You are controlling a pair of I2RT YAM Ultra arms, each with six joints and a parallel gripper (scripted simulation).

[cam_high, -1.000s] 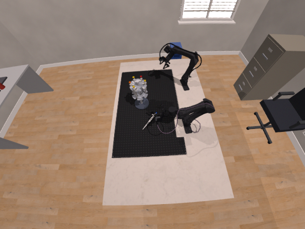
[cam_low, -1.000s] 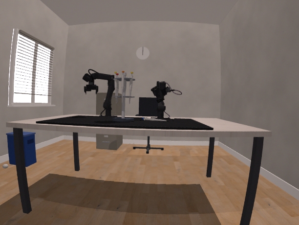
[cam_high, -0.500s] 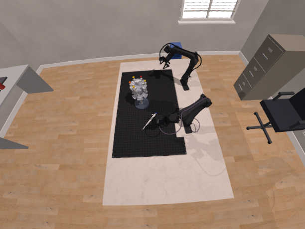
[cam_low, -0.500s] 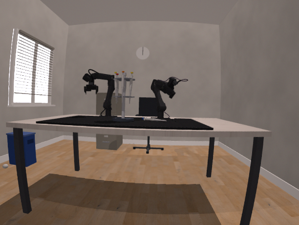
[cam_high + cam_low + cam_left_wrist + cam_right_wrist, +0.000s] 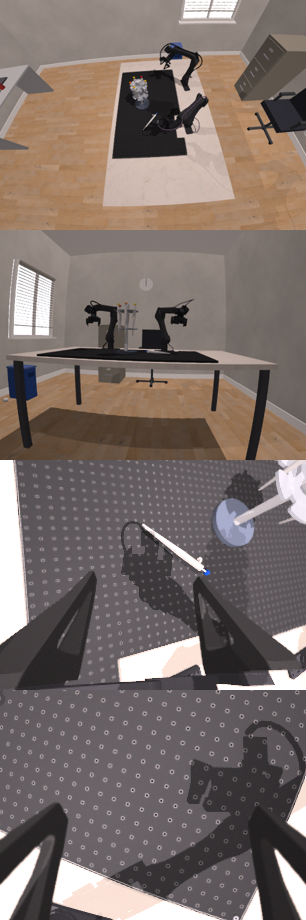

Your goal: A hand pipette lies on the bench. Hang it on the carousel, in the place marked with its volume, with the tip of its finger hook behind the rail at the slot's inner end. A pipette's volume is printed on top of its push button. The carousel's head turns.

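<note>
My left gripper is now 240 mm above the hand pipette, 160 mm to the left of it and 110 mm short of it.
</note>
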